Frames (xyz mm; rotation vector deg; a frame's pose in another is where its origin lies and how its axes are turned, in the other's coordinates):
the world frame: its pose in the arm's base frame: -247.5 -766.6 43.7 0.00 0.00 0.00
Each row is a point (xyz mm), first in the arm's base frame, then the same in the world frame.
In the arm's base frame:
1: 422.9 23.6 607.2
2: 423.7 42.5 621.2
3: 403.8 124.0 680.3
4: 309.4 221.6 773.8
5: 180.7 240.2 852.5
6: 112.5 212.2 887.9
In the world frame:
1: 670.4 790.2 563.5
2: 671.2 809.1 577.5
3: 651.3 890.6 636.6
4: 556.9 988.2 730.1
5: 428.2 1006.8 808.8
6: 360.0 978.8 844.2

